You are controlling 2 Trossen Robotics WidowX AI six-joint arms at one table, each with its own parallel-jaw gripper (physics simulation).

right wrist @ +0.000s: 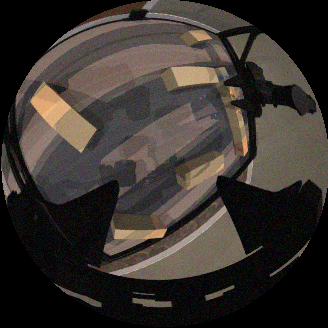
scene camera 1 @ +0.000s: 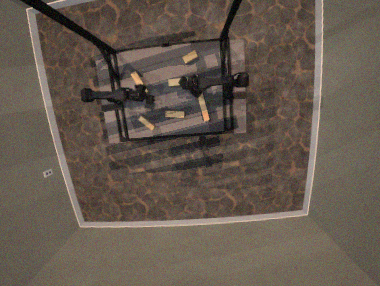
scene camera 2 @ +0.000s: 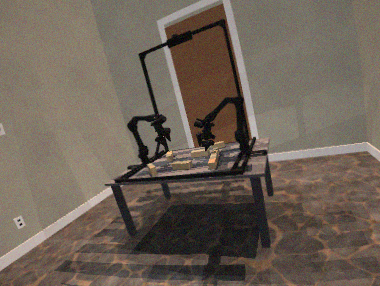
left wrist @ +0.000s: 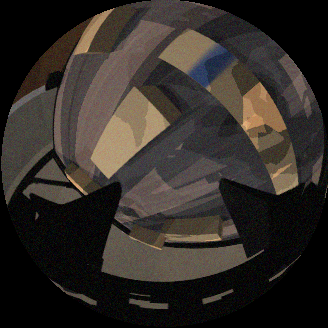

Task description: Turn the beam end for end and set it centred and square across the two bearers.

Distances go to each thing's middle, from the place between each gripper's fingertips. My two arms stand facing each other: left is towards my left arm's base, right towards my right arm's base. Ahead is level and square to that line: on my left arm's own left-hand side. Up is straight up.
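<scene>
My right hand is 15 cm above the long beam [left wrist: 222, 74], 3 cm short of it and 38 cm to the right of it.
My left hand: 50 mm above the long beam, 80 mm short of it, 110 mm to the right of it.
</scene>
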